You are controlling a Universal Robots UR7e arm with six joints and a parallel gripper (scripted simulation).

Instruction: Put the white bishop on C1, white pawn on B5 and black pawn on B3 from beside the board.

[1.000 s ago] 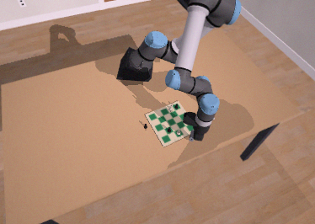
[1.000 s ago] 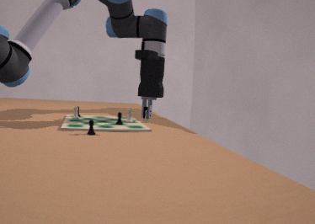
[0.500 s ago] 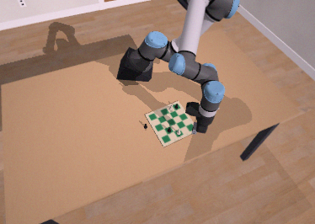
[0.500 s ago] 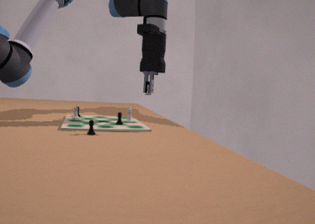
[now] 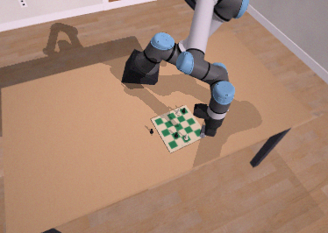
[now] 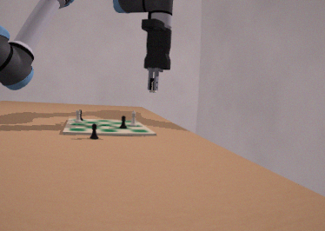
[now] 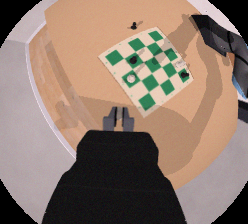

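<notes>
Right now my hand is 14 cm past the chessboard, 12 cm above it and 5 cm to the left of it. From my hand the other things lie so: white pawn (1 cm below).
</notes>
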